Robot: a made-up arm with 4 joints.
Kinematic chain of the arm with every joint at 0, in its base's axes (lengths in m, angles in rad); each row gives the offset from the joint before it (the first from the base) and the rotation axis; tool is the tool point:
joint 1: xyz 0 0 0.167 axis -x
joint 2: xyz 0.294 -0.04 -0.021 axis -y
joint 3: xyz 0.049 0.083 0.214 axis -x
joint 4: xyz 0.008 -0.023 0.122 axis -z
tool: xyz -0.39 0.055 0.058
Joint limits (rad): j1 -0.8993..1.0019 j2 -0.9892..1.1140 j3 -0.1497..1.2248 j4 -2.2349..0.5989
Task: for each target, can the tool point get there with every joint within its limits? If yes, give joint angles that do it. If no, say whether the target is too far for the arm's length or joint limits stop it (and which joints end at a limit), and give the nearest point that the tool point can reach.
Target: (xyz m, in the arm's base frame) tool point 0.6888 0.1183 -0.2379
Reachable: no: joint limits stop it (at a limit: joint 1, joint 2, joint 3, joint 4) | nearest point 0.7157 -0.1765 -0.1319 | short by 0.314 m
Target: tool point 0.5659 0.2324 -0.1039
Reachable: no: joint limits stop it (at a limit: joint 1, joint 2, joint 4) | nearest point 0.3860 0.4528 0.0522 | short by 0.325 m
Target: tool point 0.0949 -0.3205 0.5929
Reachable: yes | joints -0.2480 0.0994 0.4389 -1.1657
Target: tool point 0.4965 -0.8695 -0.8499
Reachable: no: too far | nearest point 0.6003 -0.3352 -0.0725 | short by 0.949 m
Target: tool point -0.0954 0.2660 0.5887
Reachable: yes | joints 0.6814 0.5869 0.9204 -1.4661
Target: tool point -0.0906 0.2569 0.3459
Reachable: yes | joints 0.3672 0.1657 0.6382 -0.0013
